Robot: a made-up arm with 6 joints.
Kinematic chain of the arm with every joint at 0, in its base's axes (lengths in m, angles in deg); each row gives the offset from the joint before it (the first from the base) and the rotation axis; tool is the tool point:
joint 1: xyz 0 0 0.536 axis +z
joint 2: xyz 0.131 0 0 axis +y
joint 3: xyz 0 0 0.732 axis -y
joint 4: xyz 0 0 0.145 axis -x
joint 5: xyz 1.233 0 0 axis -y
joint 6: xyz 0.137 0 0 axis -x
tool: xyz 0 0 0
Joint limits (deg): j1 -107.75..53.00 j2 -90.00..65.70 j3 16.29..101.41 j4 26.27..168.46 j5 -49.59..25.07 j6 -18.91..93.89
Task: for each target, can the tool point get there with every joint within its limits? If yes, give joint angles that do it. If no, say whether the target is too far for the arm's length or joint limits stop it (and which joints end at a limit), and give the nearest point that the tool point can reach.
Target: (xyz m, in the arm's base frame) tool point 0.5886 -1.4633 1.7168
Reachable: yes | joints -68.95 11.87 24.61 46.82 13.76 45.17
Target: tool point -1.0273 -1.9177 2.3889
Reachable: no: too far | nearest point -0.5695 -1.5722 1.9566 | short by 0.718 m
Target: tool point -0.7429 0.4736 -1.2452
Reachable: no: joint limits stop it (at a limit: joint 2, joint 3, joint 4, joint 5) | nearest point -1.5582 0.9934 0.0322 | short by 1.602 m
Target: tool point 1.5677 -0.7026 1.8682
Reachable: yes | joints -22.67 37.52 65.80 61.97 -21.38 23.70
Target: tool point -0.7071 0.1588 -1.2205
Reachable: no: joint limits stop it (at a limit: joint 2, joint 3, joint 4, joint 5) | nearest point -1.8030 0.4049 0.0322 | short by 1.682 m
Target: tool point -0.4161 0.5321 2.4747
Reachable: yes | joints -56.17 -19.67 87.07 121.05 -24.92 -7.87
